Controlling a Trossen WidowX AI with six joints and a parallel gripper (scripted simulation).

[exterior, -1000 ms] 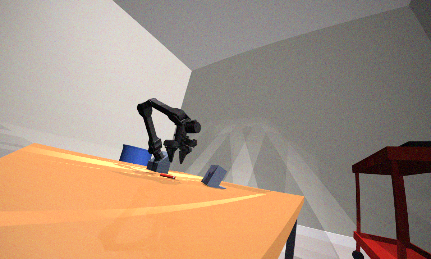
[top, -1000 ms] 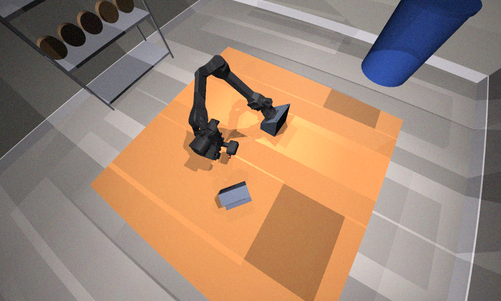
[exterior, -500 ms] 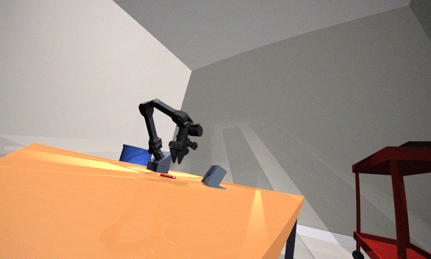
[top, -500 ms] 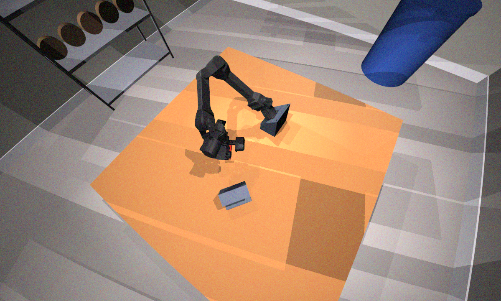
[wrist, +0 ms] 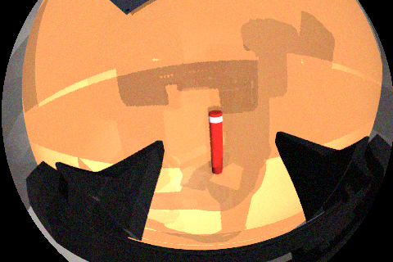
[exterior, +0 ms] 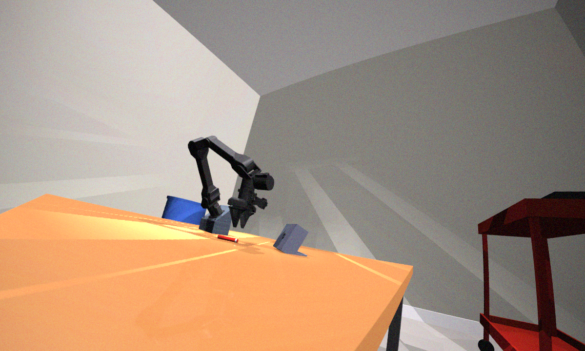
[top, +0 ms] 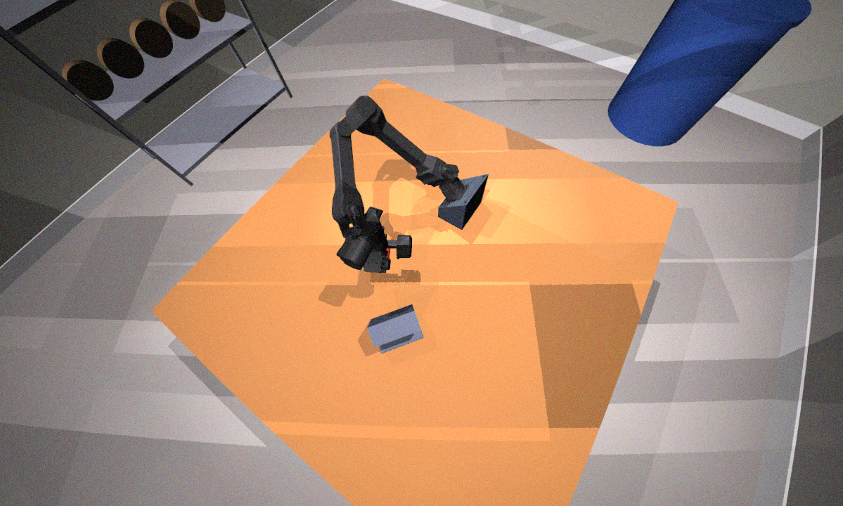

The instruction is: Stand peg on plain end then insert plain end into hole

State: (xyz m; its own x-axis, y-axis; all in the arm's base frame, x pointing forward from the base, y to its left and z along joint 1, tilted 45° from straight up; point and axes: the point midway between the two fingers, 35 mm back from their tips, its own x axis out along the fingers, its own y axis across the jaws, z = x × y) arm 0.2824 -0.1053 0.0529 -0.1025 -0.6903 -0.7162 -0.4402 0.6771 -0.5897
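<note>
Now: the red peg 5 cm below my gripper tip, 1 cm to the right of it and 1 cm behind it. Also, from my gripper tip: sloped grey-blue panel: 16 cm ahead, 13 cm to the left, 1 cm below.
</note>
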